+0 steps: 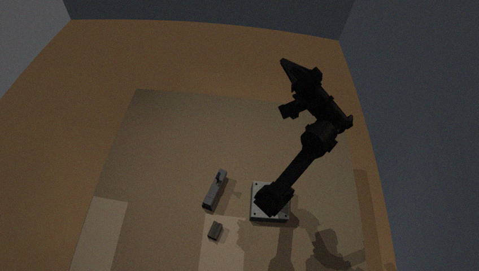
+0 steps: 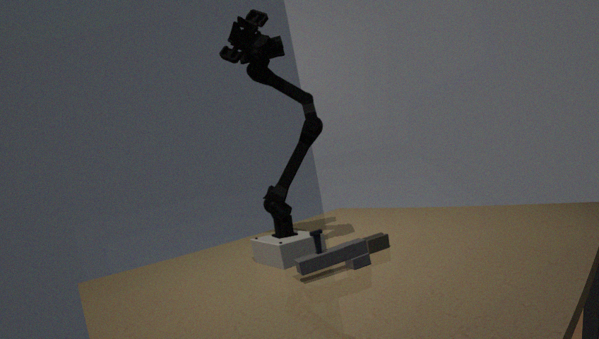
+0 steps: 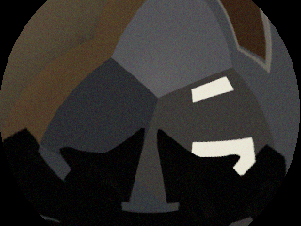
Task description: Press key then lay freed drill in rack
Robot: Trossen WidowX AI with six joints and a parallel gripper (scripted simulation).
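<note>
The dark key is 630 mm below my gripper tip, 130 mm ahead of it and 60 mm to the left of it. From my gripper tip the other things lie so: long grey housing: 680 mm below, 140 mm ahead, 90 mm to the left.
</note>
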